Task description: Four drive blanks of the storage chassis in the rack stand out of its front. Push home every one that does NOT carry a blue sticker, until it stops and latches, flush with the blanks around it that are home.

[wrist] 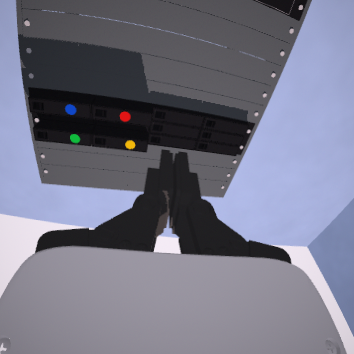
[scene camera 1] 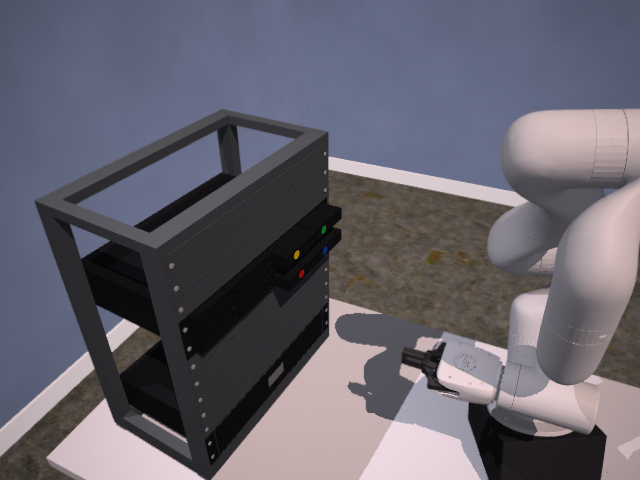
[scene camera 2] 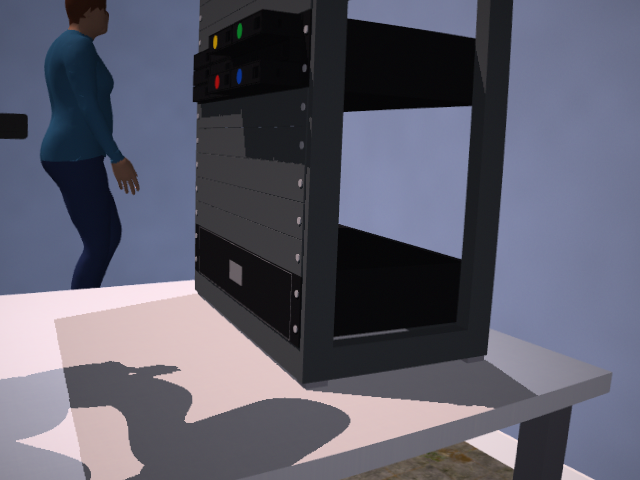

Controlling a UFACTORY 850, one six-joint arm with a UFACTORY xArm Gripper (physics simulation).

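Observation:
The rack point(scene camera 1: 234, 202) point(scene camera 2: 324, 206) holds a black storage chassis. Four blanks stand out of its front, in two rows. The upper row has the yellow-stickered blank point(scene camera 1: 296, 254) point(scene camera 2: 215, 42) point(wrist: 117, 144) and the green-stickered blank point(scene camera 1: 323, 229) point(scene camera 2: 239, 31) point(wrist: 75, 138). Below are the red-stickered blank point(scene camera 1: 301, 273) point(scene camera 2: 217, 82) point(wrist: 125, 116) and the blue-stickered blank point(scene camera 1: 325, 250) point(scene camera 2: 239, 76) point(wrist: 70, 109). The wrist view shows them upside down. My gripper point(scene camera 1: 404, 356) point(scene camera 2: 23, 126) point(wrist: 170, 168) is shut and empty, apart from the rack's front and lower than the blanks in scene camera 1.
Flush blanks point(wrist: 180, 129) fill the chassis beside the yellow and red ones. Grey panels point(scene camera 2: 248, 180) lie below the chassis, with a black unit point(scene camera 2: 263, 289) at the bottom. The rack stands on a pale table point(scene camera 1: 320, 392) point(scene camera 2: 248, 361). A person point(scene camera 2: 77, 129) stands behind in scene camera 2.

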